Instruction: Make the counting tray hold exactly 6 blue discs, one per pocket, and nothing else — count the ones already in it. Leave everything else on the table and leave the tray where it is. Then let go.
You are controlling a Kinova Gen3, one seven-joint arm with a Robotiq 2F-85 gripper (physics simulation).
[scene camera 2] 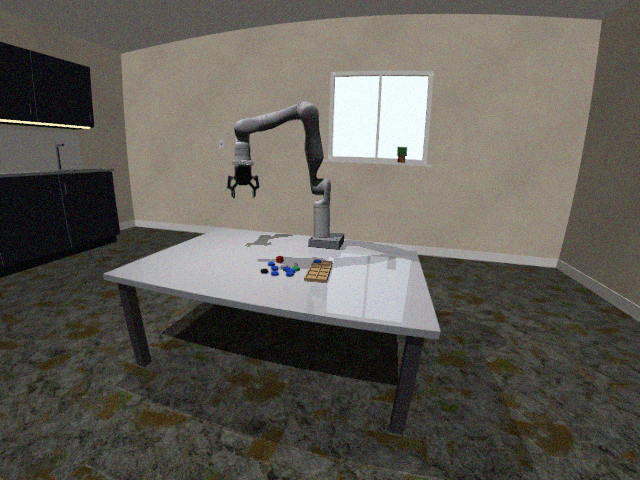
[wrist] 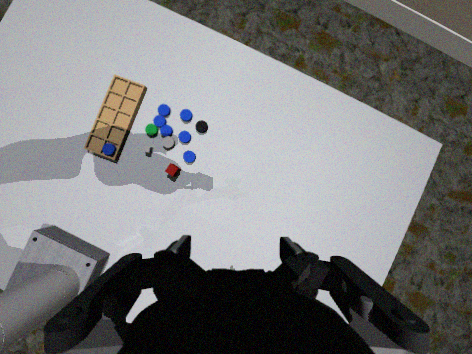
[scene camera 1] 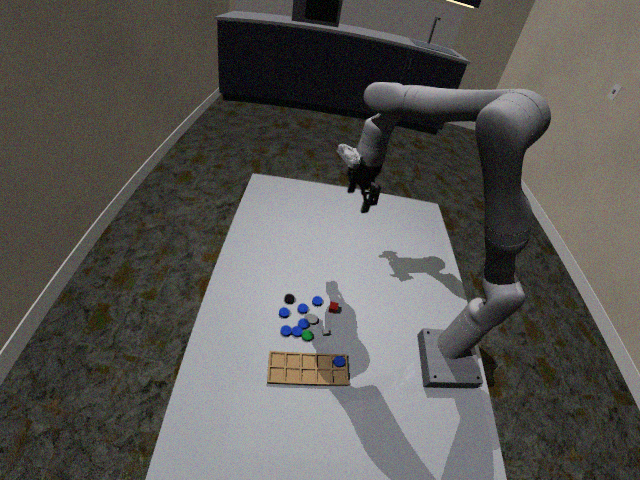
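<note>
The wooden counting tray point(scene camera 1: 309, 385) point(scene camera 2: 316, 280) point(wrist: 132, 123) has two rows of pockets and lies flat on the table. One blue disc point(scene camera 1: 339, 361) point(scene camera 2: 317, 261) point(wrist: 108, 149) sits in a corner pocket at the end nearest the robot base; the other pockets look empty. Several loose blue discs lie beside the tray, among them one blue disc point(scene camera 1: 317, 300) point(wrist: 189, 156) near the red cube and one blue disc point(scene camera 1: 283, 312) point(wrist: 186, 115) near the black disc. Some of them touch or nearly touch each other. My gripper point(scene camera 1: 370, 200) point(scene camera 2: 243, 195) point(wrist: 235, 245) is open and empty, high above the table, away from the discs.
A green disc point(scene camera 1: 307, 335) point(wrist: 151, 129), a grey-white disc point(scene camera 1: 311, 319) point(wrist: 168, 142), a black disc point(scene camera 1: 289, 298) point(scene camera 2: 264, 270) point(wrist: 201, 126), a red cube point(scene camera 1: 333, 306) point(scene camera 2: 279, 258) point(wrist: 172, 169) and a small pale cube point(scene camera 1: 326, 332) point(wrist: 149, 151) lie around the blue discs. The arm's shadow crosses the tray.
</note>
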